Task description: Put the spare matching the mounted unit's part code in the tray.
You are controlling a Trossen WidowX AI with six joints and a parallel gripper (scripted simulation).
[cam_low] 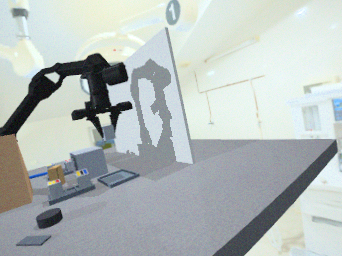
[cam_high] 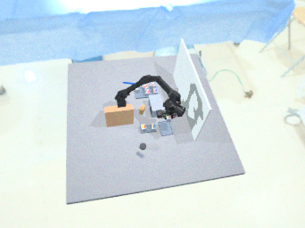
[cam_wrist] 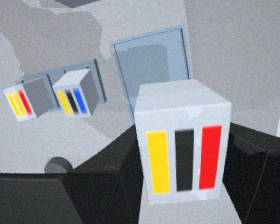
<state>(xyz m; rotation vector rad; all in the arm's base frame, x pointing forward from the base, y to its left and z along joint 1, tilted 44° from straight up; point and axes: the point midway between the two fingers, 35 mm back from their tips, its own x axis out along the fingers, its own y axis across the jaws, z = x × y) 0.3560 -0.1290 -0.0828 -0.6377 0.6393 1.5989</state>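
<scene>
The grey-blue tray lies 14 cm below my gripper tip. From my gripper tip the other things lie so: white spare block: 2 cm above; then tan block: 18 cm behind, 16 cm to the left, 11 cm below; then grey mounted unit: 7 cm behind, 20 cm to the left, 9 cm below.
</scene>
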